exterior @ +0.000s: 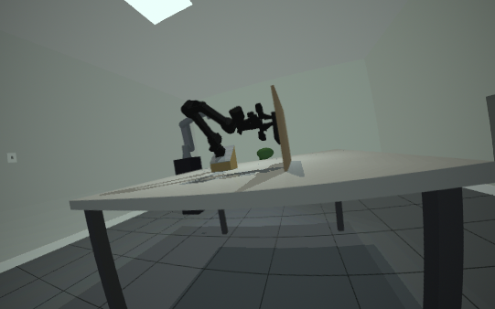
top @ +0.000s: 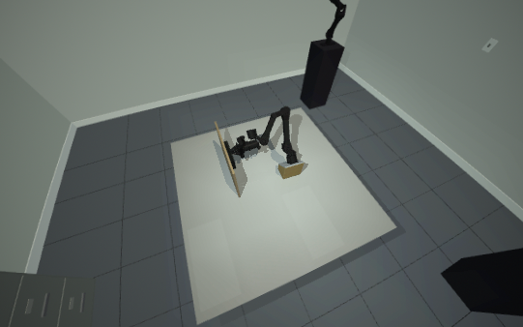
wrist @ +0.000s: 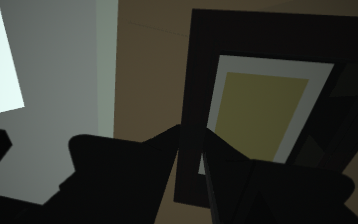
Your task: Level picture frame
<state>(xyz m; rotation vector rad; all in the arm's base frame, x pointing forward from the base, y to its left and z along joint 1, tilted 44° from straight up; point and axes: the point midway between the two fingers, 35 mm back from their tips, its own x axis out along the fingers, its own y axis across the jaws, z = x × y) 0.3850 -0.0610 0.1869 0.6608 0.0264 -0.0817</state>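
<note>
Now: the picture frame 50 mm below my gripper tip and 10 mm to the right of it. The rest, counted from my gripper tip: panel (70 mm below, 20 mm ahead).
</note>
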